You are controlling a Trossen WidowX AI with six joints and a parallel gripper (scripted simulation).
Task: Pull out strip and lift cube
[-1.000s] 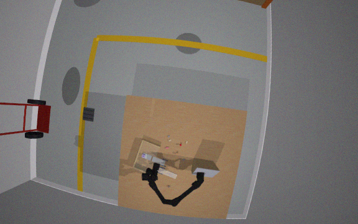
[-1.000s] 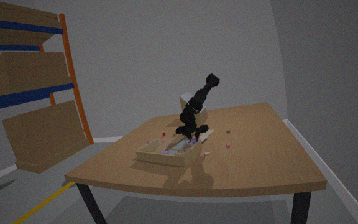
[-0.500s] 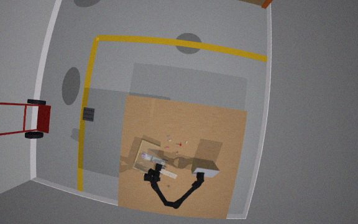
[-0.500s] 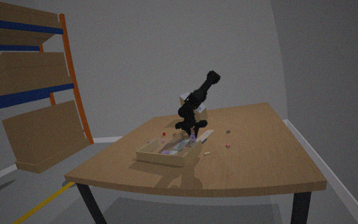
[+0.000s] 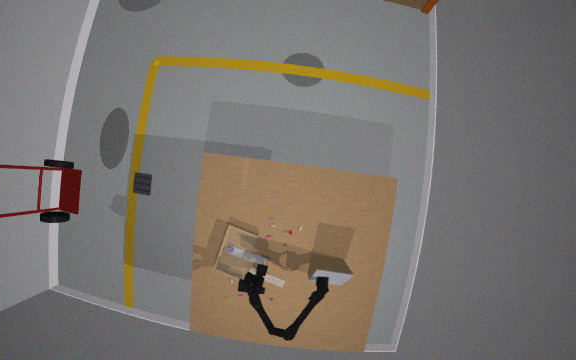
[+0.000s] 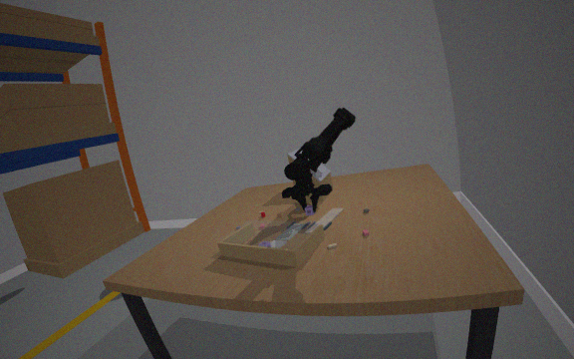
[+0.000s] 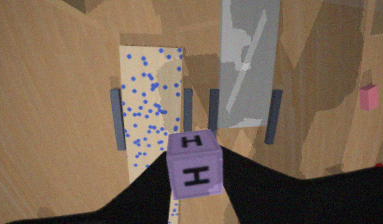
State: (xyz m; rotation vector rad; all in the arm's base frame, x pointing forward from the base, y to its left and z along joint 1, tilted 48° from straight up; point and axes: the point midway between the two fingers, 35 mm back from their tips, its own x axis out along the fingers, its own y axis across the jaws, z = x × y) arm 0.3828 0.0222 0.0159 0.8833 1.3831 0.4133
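Now: gripper tip 40 mm short of the pale grey strip, 80 mm to the left of it and 50 mm above it. From my gripper tip the other things lie so: red block: 180 mm behind, 260 mm to the right, 40 mm below.
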